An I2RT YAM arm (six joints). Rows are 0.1 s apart.
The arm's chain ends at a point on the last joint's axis. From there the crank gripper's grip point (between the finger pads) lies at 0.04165 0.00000 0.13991 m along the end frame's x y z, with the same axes.
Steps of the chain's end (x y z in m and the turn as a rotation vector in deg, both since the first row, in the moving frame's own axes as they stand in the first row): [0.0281 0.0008 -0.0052 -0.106 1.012 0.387]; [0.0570 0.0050 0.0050 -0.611 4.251 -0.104]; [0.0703 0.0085 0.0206 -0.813 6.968 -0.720]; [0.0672 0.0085 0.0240 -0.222 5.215 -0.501]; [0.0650 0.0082 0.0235 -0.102 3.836 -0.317]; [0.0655 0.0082 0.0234 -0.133 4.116 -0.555]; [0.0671 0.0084 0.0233 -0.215 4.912 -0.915]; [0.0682 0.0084 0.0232 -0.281 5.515 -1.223]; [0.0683 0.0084 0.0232 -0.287 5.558 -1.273]
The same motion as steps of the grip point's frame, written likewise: [0.0306 0.0013 -0.0060 -0.106 1.012 0.387]; [0.0673 0.0064 0.0015 -0.611 4.251 -0.104]; [0.0870 0.0098 0.0145 -0.813 6.968 -0.720]; [0.0797 0.0086 0.0196 -0.222 5.215 -0.501]; [0.0743 0.0082 0.0204 -0.102 3.836 -0.317]; [0.0754 0.0081 0.0200 -0.133 4.116 -0.555]; [0.0789 0.0082 0.0192 -0.215 4.912 -0.915]; [0.0815 0.0080 0.0186 -0.281 5.515 -1.223]; [0.0817 0.0080 0.0185 -0.287 5.558 -1.273]
